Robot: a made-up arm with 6 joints.
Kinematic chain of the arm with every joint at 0, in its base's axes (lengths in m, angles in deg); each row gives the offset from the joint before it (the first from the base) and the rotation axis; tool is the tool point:
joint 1: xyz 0 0 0.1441 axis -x
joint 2: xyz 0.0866 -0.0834 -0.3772 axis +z
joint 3: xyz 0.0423 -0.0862 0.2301 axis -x
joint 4: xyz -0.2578 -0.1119 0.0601 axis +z
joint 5: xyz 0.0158 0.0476 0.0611 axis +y
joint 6: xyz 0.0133 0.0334 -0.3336 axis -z
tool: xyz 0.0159 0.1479 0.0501
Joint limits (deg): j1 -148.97..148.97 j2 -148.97..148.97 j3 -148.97..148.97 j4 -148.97..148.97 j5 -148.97..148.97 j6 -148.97..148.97
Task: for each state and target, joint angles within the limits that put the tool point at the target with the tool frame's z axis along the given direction. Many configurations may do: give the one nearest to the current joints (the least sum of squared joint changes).
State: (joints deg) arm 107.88 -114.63 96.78 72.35 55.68 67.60
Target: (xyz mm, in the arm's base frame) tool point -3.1 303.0 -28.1 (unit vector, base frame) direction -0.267 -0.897 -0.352
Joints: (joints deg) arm 69.39 -74.31 109.83 94.92 84.92 47.41
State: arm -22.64 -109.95 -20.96 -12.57 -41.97 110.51
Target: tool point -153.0 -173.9 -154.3 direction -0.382 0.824 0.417
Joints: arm 1.96 -92.53 -62.96 -14.63 -54.95 124.35
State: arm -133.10 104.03 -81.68 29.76 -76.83 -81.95
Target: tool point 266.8 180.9 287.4 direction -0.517 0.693 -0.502
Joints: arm -140.51 68.10 -78.35 1.14 -99.71 -122.48
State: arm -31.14 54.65 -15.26 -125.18 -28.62 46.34
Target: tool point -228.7 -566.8 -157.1 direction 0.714 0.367 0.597
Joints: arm -27.59 6.17 8.08 -148.97 -64.62 24.48
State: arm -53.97 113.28 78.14 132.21 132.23 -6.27
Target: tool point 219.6 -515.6 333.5 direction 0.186 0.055 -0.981
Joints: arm -19.79 89.71 38.13 122.78 148.92 -10.73
